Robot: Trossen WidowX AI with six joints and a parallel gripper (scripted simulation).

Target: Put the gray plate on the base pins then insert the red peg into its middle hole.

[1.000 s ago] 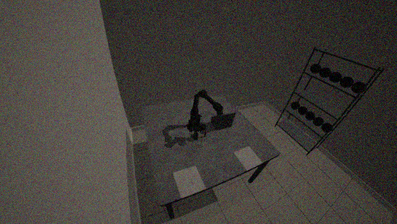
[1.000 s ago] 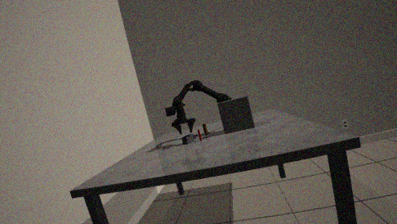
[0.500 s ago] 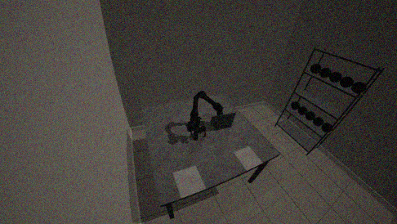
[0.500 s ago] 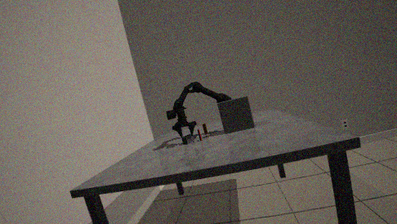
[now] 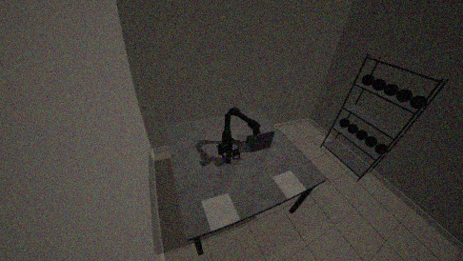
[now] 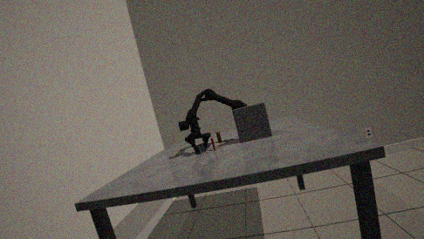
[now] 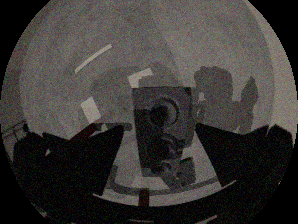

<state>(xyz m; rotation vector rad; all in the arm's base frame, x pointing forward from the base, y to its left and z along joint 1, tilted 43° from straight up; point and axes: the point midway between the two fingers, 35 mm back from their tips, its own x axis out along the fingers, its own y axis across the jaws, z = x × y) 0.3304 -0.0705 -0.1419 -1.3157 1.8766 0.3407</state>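
My gripper tip is 20 mm below the gray plate. Also, from my gripper tip: red peg: 100 mm behind, 40 mm to the left, 20 mm above; then small orange piece: 190 mm to the right, 140 mm behind, 20 mm above.
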